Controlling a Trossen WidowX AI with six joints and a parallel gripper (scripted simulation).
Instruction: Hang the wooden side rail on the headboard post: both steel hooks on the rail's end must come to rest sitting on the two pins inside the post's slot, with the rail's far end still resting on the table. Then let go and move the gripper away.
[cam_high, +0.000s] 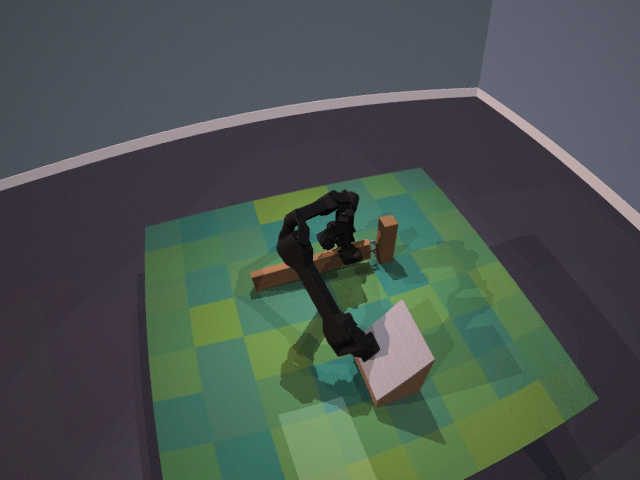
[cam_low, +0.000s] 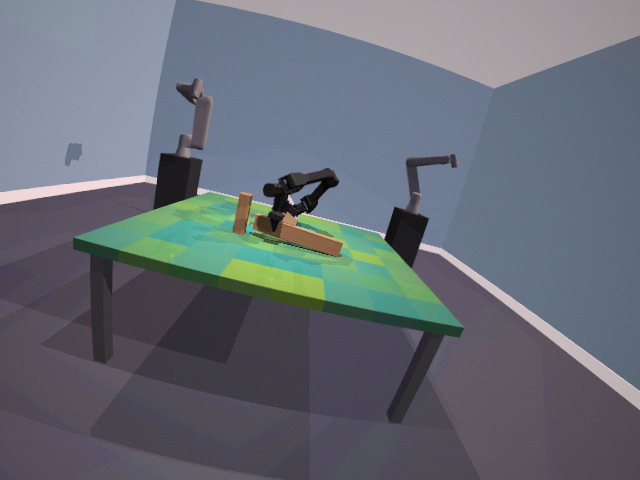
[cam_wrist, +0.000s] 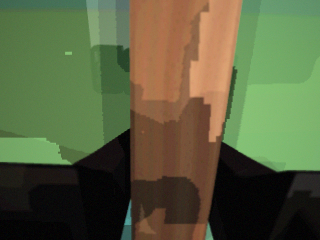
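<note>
Now: gripper tip 15 cm to the left of the headboard post and 4 cm below it.
</note>
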